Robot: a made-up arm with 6 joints.
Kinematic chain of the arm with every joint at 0, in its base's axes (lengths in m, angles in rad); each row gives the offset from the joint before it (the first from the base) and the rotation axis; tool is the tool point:
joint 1: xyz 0 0 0.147 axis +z
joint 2: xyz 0 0.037 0 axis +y
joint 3: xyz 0 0 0.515 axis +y
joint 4: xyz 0 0 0.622 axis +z
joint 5: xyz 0 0 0 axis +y
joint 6: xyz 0 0 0.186 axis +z
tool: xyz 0 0 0
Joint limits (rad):
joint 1: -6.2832..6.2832
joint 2: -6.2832..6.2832
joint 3: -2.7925..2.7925
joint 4: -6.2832..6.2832
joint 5: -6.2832..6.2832
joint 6: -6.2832..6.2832
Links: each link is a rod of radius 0.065 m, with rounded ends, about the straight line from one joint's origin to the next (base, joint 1, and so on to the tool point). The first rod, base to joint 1, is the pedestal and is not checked.
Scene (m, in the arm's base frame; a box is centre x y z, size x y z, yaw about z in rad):
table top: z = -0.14
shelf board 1: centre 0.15 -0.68 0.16 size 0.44 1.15 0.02 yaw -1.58
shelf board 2: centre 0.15 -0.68 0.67 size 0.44 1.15 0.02 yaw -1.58
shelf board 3: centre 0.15 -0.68 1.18 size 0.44 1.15 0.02 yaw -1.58
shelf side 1: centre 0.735 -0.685 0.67 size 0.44 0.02 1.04 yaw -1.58
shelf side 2: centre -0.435 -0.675 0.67 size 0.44 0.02 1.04 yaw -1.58
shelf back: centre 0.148 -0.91 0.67 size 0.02 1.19 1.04 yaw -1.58
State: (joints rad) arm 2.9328 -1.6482 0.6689 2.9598 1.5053 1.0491
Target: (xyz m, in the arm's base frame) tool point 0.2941 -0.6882 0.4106
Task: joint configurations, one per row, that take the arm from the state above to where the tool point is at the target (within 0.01 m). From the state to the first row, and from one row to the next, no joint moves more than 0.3 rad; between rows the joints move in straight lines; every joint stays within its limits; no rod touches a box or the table.
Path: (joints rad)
1: 3.2010 -1.4954 0.9019 2.8775 1.5215 1.0491
2: 3.4691 -1.3426 1.1349 2.7952 1.5376 1.0491
3: 3.7373 -1.1897 1.3680 2.7129 1.5538 1.0491
4: 4.0055 -1.0369 1.6010 2.6307 1.5700 1.0491
5: 4.2736 -0.8841 1.8340 2.5484 1.5862 1.0491
6: 4.5418 -0.7313 2.0670 2.4661 1.6023 1.0491
7: 4.8100 -0.5784 2.3000 2.3838 1.6185 1.0491
8: 5.0782 -0.4256 2.5330 2.3015 1.6347 1.0491
9: 4.9926 -0.1321 2.2460 2.3531 1.4400 1.0491
10: 4.9070 0.1615 1.9589 2.4047 1.2452 1.0491

